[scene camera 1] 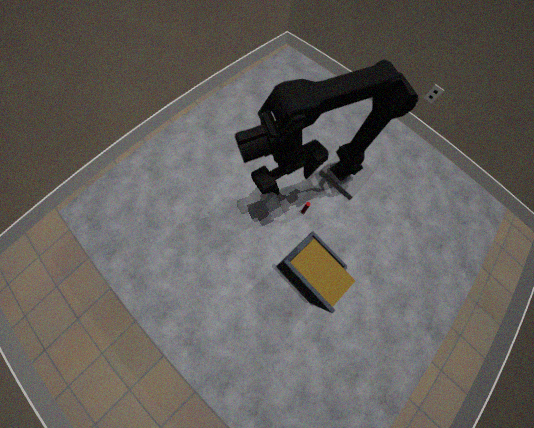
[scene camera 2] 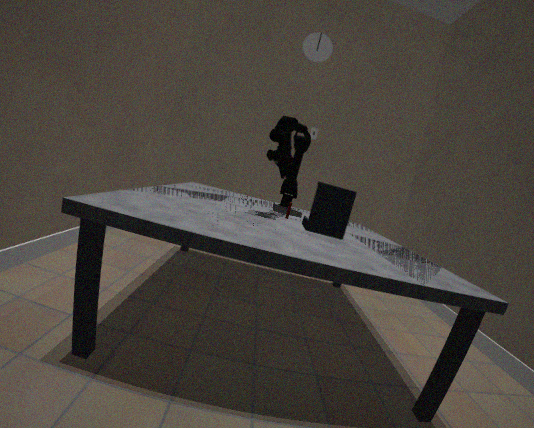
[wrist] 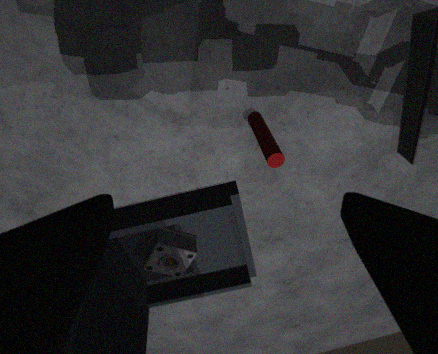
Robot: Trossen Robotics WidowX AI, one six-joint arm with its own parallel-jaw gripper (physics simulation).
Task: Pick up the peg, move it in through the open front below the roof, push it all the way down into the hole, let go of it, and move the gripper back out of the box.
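Pixels of known places: gripper, fingertip midpoint: [scene camera 1: 291,185] [scene camera 2: 284,178] [wrist: 229,204]; arm's base, link origin: [scene camera 1: 341,170] [scene camera 2: 284,206].
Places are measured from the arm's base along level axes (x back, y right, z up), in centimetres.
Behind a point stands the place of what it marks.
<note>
The red peg [scene camera 1: 305,208] @[x -21.7, y -3.2, z 2.0 cm] [scene camera 2: 288,211] @[x -21.6, y -3.0, z 0.1 cm] [wrist: 265,137] @[x -21.3, y -2.3, z 2.0 cm] stands upright on the table, between the arm's base and the box. The box [scene camera 2: 331,210] @[x -40.0, y -19.9, z 7.1 cm] [wrist: 175,204] @[x -30.9, y -11.1, z -1.6 cm] has dark walls and a yellow roof [scene camera 1: 322,270] @[x -34.8, y -19.2, z 16.9 cm]. In the wrist view a small square block [wrist: 171,260] @[x -33.1, y -19.0, z -0.2 cm] with a round hole shows inside it, low and left of centre. My gripper [scene camera 1: 291,185] @[x -25.7, y 2.5, z 14.9 cm] [wrist: 229,204] @[x -25.7, y 2.5, z 14.9 cm] is open and empty, above the table. In the wrist view the peg lies ahead of the fingertips, right of the midline, and the left finger covers part of the box. The gripper is small and dark in scene camera 2.
A thin grey bar [scene camera 1: 337,185] @[x -4.8, y -3.4, z -1.2 cm] lies by the arm's base. A dark slanted bar [wrist: 419,90] @[x -5.1, y -1.6, z -1.2 cm] shows at the right of the wrist view. The arm's shadow falls on the table [scene camera 1: 200,280] @[x -62.8, y -0.5, z -3.3 cm] [scene camera 2: 165,215] @[x -80.4, y 28.7, z -3.3 cm] near the peg. The box's tall wall faces scene camera 2.
</note>
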